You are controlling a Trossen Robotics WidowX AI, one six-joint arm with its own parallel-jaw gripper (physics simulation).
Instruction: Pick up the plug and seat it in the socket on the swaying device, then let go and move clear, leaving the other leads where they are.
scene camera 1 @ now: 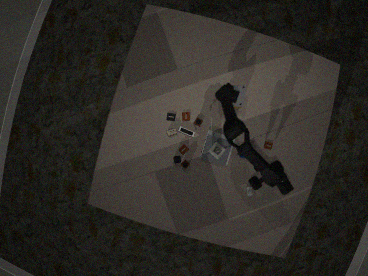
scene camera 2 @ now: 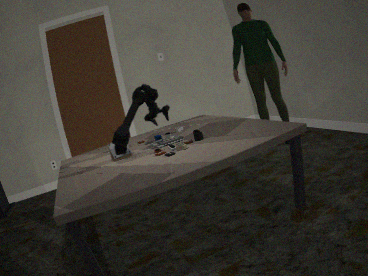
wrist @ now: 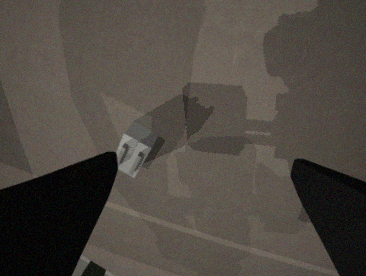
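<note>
The device (scene camera 1: 212,159) is a pale grey tray with a whitish square socket plate (scene camera 1: 218,149); it stands beside the arm on the table. A small blue piece (scene camera 1: 242,155) (scene camera 2: 158,137) lies right of the device, partly under the arm. A small pale grey block (scene camera 1: 249,190) (wrist: 133,155) with two dark slots lies farther out; in the wrist view it is by the left fingertip, below the fingers. I cannot tell for sure which of these two is the plug. My gripper (scene camera 1: 271,185) (scene camera 2: 161,121) (wrist: 205,164) is wide open and empty, well above the table.
An orange block (scene camera 1: 268,145) lies right of the arm. Left of the device lie a white-framed dark piece (scene camera 1: 186,131), a cream piece (scene camera 1: 171,132), an orange block (scene camera 1: 186,116), a red block (scene camera 1: 183,149) and several dark ones. A person (scene camera 2: 257,50) stands behind the table (scene camera 2: 250,131).
</note>
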